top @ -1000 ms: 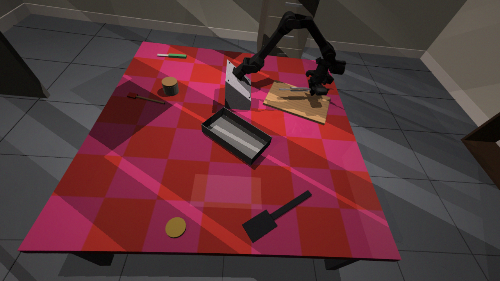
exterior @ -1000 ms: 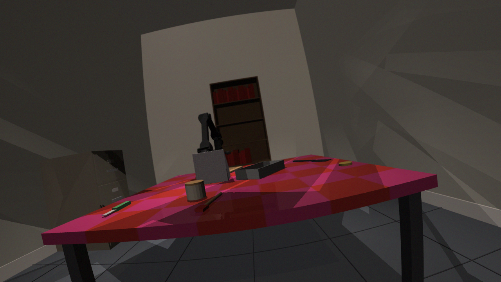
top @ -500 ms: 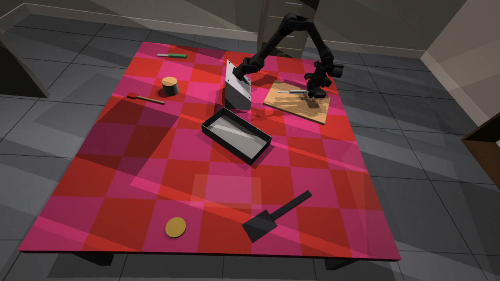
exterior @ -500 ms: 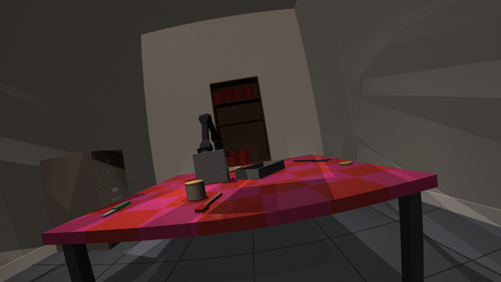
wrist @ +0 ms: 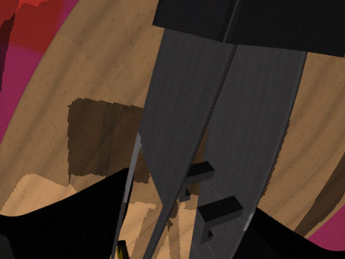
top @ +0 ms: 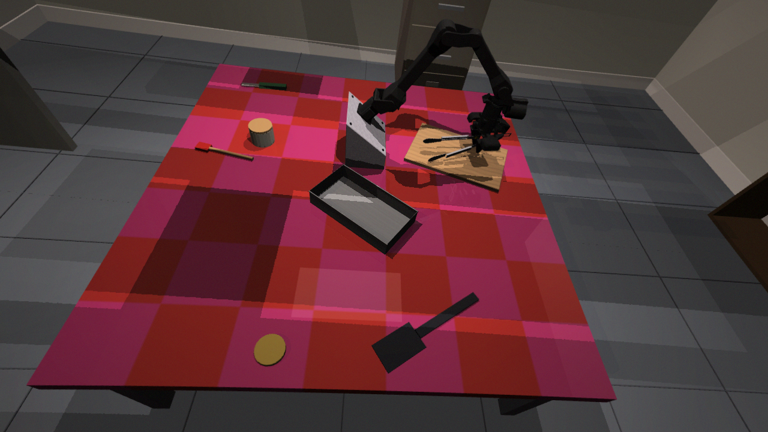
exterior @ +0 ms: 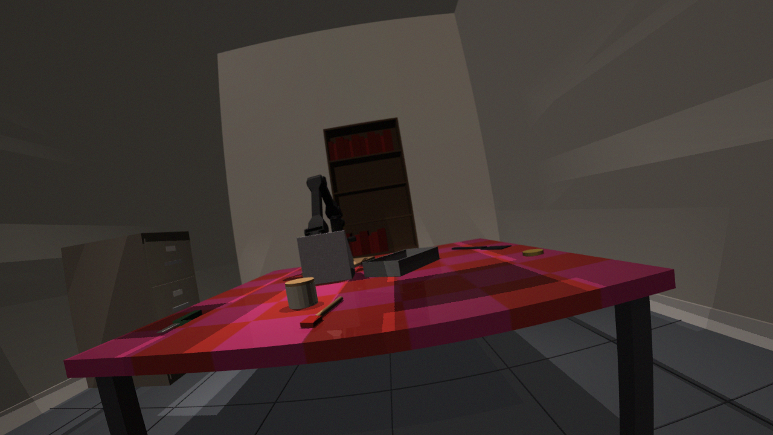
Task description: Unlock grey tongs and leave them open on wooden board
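Now: gripper tip 10 mm past the yellow lock, 10 mm to the left of it and 40 mm below it. Also, from my gripper tip: roasting tin (350 mm ahead, 380 mm to the right, 20 mm below); then wooden board (10 mm ahead, 60 mm to the right, 40 mm below); then black spatula (700 mm ahead, 180 mm to the right, 40 mm below).
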